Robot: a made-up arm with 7 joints. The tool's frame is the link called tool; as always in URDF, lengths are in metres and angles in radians. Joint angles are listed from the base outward.
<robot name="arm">
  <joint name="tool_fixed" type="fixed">
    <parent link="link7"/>
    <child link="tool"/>
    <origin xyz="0 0 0" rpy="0 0 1.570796"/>
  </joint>
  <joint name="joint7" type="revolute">
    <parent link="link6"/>
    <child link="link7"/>
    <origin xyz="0 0 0" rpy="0 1.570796 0"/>
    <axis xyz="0 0 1"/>
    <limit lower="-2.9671" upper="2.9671"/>
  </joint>
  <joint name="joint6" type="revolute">
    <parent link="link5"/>
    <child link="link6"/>
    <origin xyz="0 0 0" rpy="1.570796 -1.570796 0"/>
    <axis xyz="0 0 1"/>
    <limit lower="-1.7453" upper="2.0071"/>
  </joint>
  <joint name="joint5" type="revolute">
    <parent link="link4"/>
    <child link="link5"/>
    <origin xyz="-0.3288 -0.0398 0" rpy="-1.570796 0 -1.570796"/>
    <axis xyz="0 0 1"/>
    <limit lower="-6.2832" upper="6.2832"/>
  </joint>
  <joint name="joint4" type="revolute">
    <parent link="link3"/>
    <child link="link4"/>
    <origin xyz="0 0.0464 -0.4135" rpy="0 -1.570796 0"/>
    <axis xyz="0 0 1"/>
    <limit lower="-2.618" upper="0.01"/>
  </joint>
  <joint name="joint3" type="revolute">
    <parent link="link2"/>
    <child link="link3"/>
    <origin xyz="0 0 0" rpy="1.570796 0 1.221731"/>
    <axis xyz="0 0 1"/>
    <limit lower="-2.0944" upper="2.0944"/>
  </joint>
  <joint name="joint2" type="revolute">
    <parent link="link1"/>
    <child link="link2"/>
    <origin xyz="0 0 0" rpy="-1.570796 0 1.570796"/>
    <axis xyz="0 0 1"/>
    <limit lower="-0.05" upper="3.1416"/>
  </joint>
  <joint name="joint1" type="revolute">
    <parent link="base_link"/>
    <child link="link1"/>
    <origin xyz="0 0 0" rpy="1.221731 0 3.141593"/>
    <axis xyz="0 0 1"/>
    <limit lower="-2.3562" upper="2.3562"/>
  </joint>
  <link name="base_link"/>
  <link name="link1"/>
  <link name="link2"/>
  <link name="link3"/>
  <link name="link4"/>
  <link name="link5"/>
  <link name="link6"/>
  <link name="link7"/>
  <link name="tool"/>
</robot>
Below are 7 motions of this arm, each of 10 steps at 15 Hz.
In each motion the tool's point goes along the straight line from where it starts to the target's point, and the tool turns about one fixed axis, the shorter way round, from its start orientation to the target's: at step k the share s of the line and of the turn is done. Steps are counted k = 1, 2, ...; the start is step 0. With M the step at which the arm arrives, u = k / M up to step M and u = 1 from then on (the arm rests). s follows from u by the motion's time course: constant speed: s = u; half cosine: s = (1 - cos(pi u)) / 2; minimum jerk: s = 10 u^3 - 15 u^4 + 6 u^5.
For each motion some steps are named. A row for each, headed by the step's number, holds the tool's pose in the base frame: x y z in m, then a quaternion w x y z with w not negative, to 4 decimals.
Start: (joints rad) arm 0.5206 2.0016 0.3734 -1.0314 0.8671 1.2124 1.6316
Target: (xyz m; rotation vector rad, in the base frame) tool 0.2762 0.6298 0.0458 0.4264 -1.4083 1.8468
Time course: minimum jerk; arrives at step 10
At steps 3, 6, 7, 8, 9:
3: 0.3209 0.5793 0.1793 0.4472 0.3274 -0.4605 0.6934
6: 0.2931 0.6106 0.0964 0.4076 0.2290 -0.5194 0.7153
7: 0.2849 0.6200 0.0718 0.3946 0.1990 -0.5354 0.7197
8: 0.2793 0.6263 0.0550 0.3855 0.1784 -0.5459 0.7222
9: 0.2767 0.6293 0.0472 0.3811 0.1687 -0.5508 0.7232

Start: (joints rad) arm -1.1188 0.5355 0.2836 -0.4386 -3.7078 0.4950 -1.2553
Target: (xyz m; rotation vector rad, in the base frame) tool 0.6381 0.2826 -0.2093 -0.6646 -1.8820 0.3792
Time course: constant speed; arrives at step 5
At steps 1, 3, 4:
1: 0.6872 0.2381 -0.1286 0.4842 -0.4234 -0.7290 0.2343
3: 0.6627 0.2604 -0.1690 0.5076 -0.3521 -0.7612 0.1972
4: 0.6504 0.2715 -0.1891 0.5178 -0.3154 -0.7750 0.1781

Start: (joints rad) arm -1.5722 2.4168 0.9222 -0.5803 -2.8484 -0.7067 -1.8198
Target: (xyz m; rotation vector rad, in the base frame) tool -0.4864 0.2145 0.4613 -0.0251 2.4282 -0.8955
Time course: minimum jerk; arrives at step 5
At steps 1, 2, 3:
1: -0.4750 0.4627 0.3071 0.3353 0.2652 0.7992 -0.4225
2: -0.4781 0.3943 0.3495 0.3213 0.1910 0.8361 -0.4016
3: -0.4825 0.2981 0.4093 0.2975 0.0844 0.8772 -0.3672

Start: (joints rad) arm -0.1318 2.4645 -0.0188 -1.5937 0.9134 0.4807 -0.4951
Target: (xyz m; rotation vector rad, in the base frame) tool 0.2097 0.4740 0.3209 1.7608 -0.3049 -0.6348
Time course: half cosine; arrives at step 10
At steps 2, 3, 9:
2: 0.3304 0.2882 0.3812 0.4924 0.6977 -0.2397 -0.4619
3: 0.3156 0.3109 0.3738 0.5052 0.7069 -0.2270 -0.4399
9: 0.2130 0.4690 0.3225 0.5811 0.7533 -0.1337 -0.2773

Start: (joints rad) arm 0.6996 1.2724 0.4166 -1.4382 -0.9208 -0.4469 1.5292
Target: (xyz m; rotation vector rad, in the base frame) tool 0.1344 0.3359 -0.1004 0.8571 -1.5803 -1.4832
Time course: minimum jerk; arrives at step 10
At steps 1, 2, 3, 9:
1: 0.1402 0.5755 -0.1666 0.8387 0.1939 -0.4486 -0.2401
2: 0.1400 0.5635 -0.1633 0.8229 0.2034 -0.4620 -0.2606
3: 0.1393 0.5381 -0.1563 0.7867 0.2228 -0.4891 -0.3035
9: 0.1345 0.3380 -0.1010 0.3992 0.3372 -0.6225 -0.5826

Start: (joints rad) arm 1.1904 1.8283 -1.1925 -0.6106 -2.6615 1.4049 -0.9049
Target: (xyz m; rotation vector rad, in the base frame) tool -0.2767 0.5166 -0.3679 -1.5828 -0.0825 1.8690
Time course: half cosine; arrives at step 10
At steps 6, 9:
6: -0.2523 0.5799 -0.2127 0.5624 -0.4185 0.0274 0.7126
9: -0.2750 0.5211 -0.3569 0.3558 -0.5959 -0.0275 0.7194

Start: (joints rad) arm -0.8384 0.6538 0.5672 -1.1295 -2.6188 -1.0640 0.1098
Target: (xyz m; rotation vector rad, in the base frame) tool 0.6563 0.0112 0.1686 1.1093 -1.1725 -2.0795
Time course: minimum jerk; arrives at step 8
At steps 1, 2, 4, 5, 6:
1: 0.5650 0.3645 -0.0073 0.2534 0.5493 -0.1138 -0.7881
2: 0.5731 0.3331 0.0083 0.2546 0.5392 -0.1431 -0.7899
4: 0.6099 0.1907 0.0792 0.2566 0.4872 -0.2740 -0.7885
5: 0.6308 0.1100 0.1194 0.2554 0.4532 -0.3460 -0.7808
6: 0.6467 0.0484 0.1501 0.2535 0.4254 -0.3995 -0.7715

